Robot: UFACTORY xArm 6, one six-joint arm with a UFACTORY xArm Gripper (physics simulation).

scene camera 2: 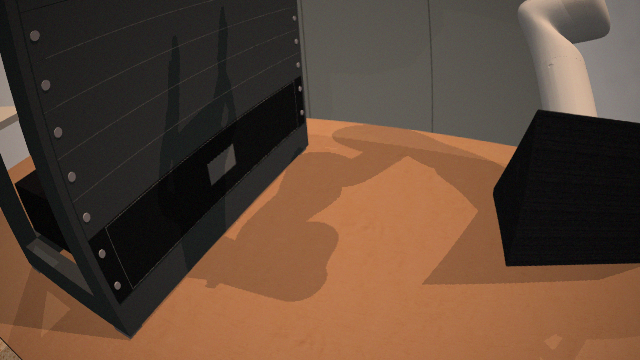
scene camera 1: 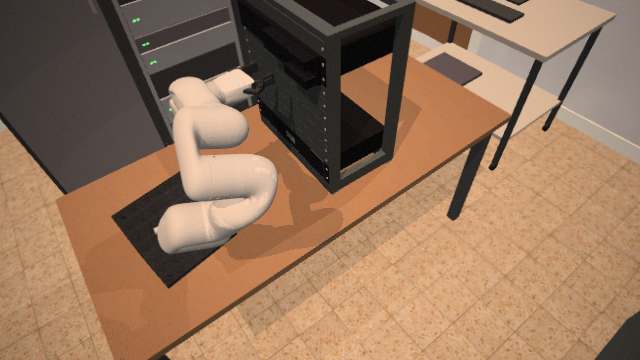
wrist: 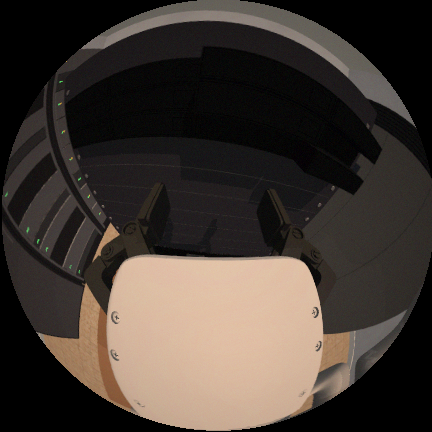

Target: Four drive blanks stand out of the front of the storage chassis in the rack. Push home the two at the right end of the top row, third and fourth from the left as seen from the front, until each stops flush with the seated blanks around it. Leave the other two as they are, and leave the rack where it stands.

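Places are measured from the arm's base along level axes (x right, y ahead, z up), in metres.
Pixels of known places: gripper, fingertip midpoint: (scene camera 1: 265, 71) (wrist: 214, 196); arm's base, origin of the base link: (scene camera 2: 576, 164).
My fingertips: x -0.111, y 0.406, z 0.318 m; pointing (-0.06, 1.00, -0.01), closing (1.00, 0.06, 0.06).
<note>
Ahead of a thing's pixels: the offset from my fingertips to its top centre. "pt": to the spot under its first point. Level surfaces: height alone.
The rack (scene camera 1: 333, 125) (scene camera 2: 165, 280) (wrist: 215, 35) stands upright on the table. Dark blanks @(pt dx +0.088, dy +0.046, dz +0.118 m) (scene camera 1: 290, 42) (wrist: 280, 100) stand out along the upper right part of the chassis front in the wrist view; the borders between them are too dark to tell apart. Another blank @(dx +0.138, dy +0.080, dz +0.061 m) (scene camera 1: 302, 72) (wrist: 332, 170) stands out lower, near the right end. The left part of the top row @(pt dx -0.097, dy +0.055, dz +0.077 m) (wrist: 135, 100) sits further back. My gripper (scene camera 1: 264, 72) (wrist: 214, 196) is open and empty, its two fingers wide apart. It is in front of the rack, below the top row in the wrist view. The blanks do not show in scene camera 2.
A server cabinet (scene camera 1: 187, 30) (wrist: 40, 190) with green lights stands to the left of the rack. The arm's black base plate (scene camera 1: 145, 235) lies on the wooden table @(dz -0.425 m) (scene camera 1: 120, 310) (scene camera 2: 380, 320). A black block (scene camera 2: 575, 200) is at the right in scene camera 2. A pale side table (scene camera 1: 555, 35) stands behind.
</note>
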